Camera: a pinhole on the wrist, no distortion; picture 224 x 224 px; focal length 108.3 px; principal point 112.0 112.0 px. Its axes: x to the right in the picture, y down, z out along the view. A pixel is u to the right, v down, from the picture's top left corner.
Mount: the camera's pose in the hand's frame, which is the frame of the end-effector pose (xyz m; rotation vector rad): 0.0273 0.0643 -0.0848 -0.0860 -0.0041 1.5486
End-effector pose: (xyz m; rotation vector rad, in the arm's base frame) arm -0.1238 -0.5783 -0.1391 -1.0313 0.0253 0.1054
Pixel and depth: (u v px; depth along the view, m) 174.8 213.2 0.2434
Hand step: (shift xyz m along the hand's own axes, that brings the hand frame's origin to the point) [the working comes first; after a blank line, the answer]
In the camera's frame: 0.1411 0.2274 0.2434

-0.2103 0.2226 0.1374
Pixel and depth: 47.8 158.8 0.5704
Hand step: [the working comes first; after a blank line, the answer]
In the camera's frame: -0.3381 0.2465 0.5704

-0.2589 -0.2383 0.4870
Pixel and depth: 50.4 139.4 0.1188
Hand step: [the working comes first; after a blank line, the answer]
In the camera's frame: -0.0676 0.0301 0.1188

-0.0110 0.0037 0.0354
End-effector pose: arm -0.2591 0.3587 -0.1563 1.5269 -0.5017 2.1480
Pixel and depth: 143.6 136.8 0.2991
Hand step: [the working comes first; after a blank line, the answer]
In the camera's frame: 0.0873 0.0685 0.2991

-0.0561 0.1686 0.2049
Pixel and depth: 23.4 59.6 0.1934
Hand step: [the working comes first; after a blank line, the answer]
In the camera's frame: -0.1582 -0.0936 0.1934

0.1061 -0.0853 0.1216
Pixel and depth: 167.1 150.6 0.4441
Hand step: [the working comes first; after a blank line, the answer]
In the camera's frame: 0.2259 0.1583 0.4441

-0.1508 0.3165 0.3371
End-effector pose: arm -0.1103 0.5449 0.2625 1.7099 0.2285 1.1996
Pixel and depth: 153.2 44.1 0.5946
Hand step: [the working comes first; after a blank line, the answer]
In the camera's frame: 0.2262 -0.3728 0.5946

0.3707 0.3142 0.5180
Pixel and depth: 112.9 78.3 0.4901
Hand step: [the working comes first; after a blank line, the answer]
In the camera's frame: 0.0041 -0.1525 0.4901

0.1517 0.0912 0.4125
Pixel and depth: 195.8 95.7 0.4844
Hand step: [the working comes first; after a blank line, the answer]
In the camera's frame: 0.3748 -0.0729 0.4844

0.0811 0.4627 0.3830
